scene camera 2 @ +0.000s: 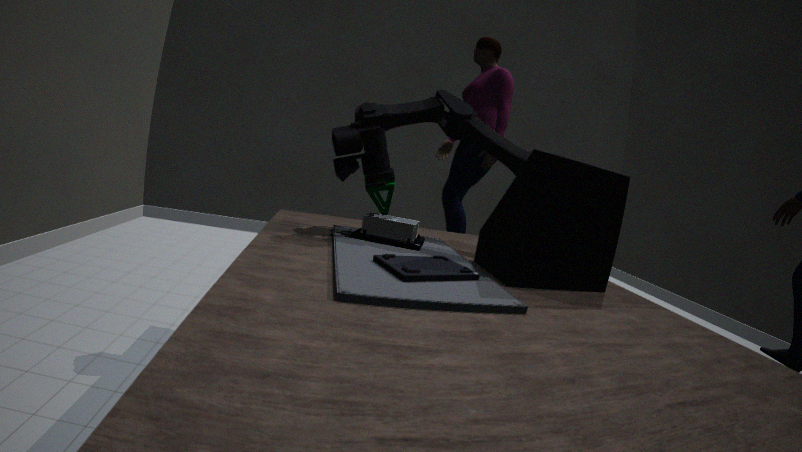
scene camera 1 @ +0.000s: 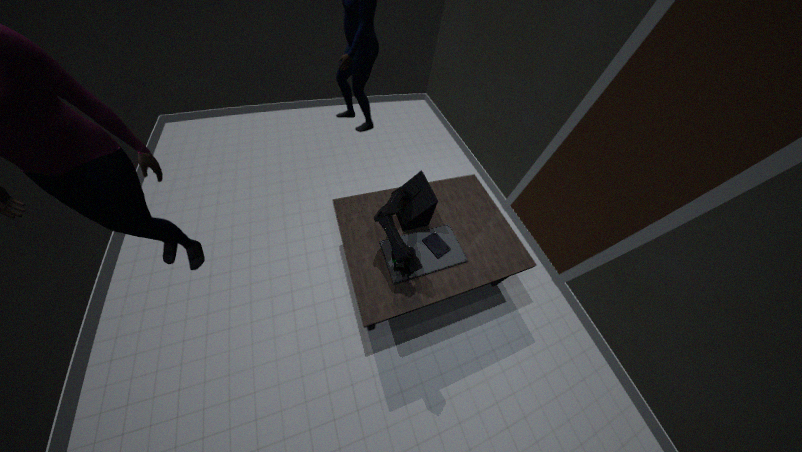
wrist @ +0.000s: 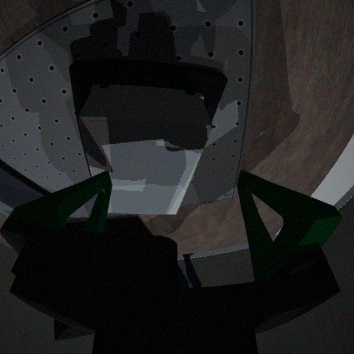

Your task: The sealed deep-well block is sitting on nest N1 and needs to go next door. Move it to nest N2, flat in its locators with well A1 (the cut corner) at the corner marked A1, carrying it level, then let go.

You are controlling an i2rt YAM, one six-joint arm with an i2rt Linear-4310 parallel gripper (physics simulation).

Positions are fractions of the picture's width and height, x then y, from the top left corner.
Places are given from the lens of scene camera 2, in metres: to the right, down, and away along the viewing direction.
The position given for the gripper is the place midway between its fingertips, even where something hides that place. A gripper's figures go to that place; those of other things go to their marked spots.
gripper (scene camera 2: 0.48,0.47): -0.04, -0.04, 0.95
deep-well block (scene camera 2: 0.49,0.50): -0.02, 0.00, 0.89
